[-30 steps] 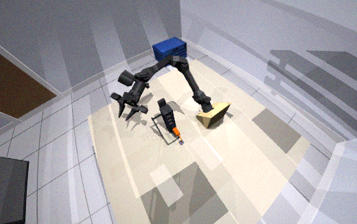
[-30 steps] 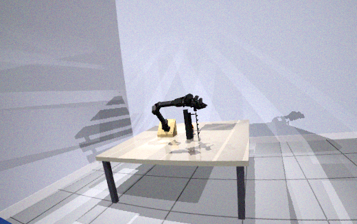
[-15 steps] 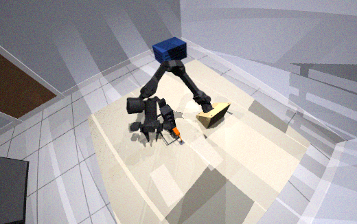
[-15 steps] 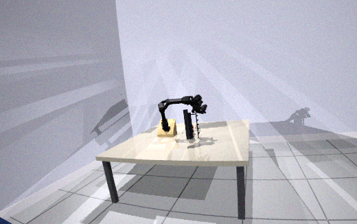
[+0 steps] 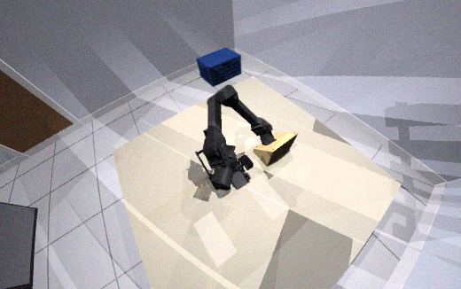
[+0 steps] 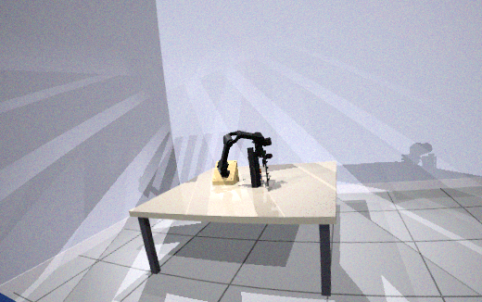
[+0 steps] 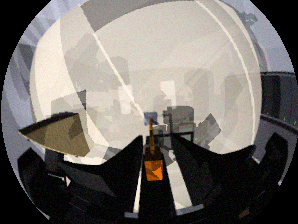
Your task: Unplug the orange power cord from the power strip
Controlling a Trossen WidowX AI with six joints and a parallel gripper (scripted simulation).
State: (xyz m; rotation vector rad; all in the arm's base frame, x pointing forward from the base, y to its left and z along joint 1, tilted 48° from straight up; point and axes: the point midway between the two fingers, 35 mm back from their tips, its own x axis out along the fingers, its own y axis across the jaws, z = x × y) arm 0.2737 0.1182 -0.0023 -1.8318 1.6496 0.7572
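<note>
My gripper tip is 80 mm to the left of the orange plug and 10 mm above it.
</note>
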